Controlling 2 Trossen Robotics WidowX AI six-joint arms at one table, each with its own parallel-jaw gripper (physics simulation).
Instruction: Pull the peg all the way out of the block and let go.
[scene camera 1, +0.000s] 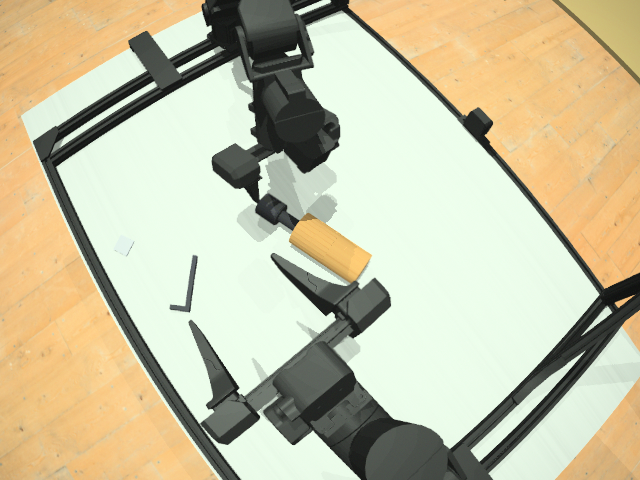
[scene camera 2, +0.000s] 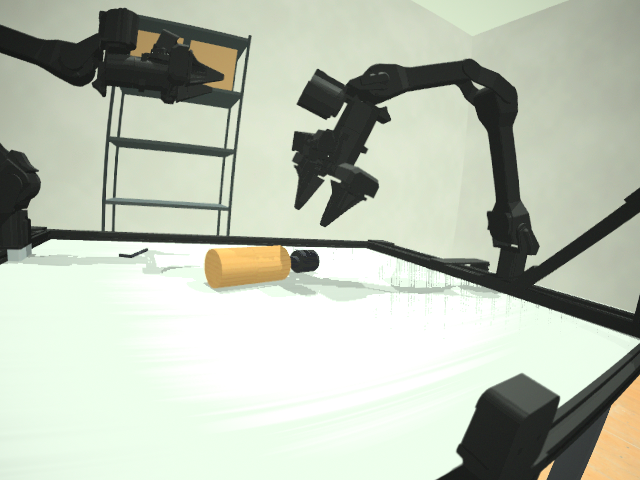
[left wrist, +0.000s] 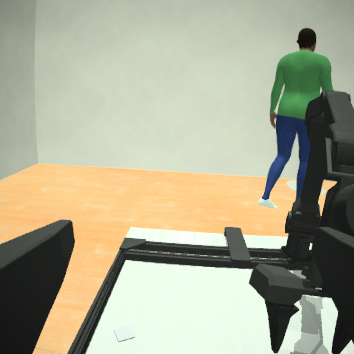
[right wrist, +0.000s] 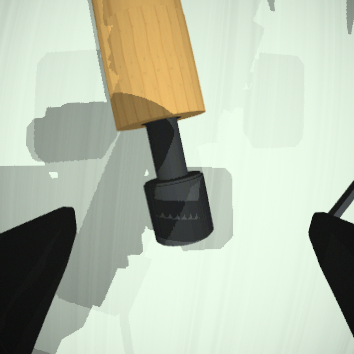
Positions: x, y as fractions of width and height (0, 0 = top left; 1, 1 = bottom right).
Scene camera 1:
my left gripper: 0.36, 0.60
my right gripper: 0.44, 0.39
cylindrical wooden block: 0.49, 0.49
dark peg: 0.43, 0.44
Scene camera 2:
my left gripper: 0.34, 0.18
my right gripper: 0.48, 0.45
cylindrical wooden block: 0.35, 0.56
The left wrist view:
my left gripper: 0.56, 0.67
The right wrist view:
my right gripper: 0.56, 0.63
cylindrical wooden block: 0.42, 0.18
dark peg: 0.50, 0.57
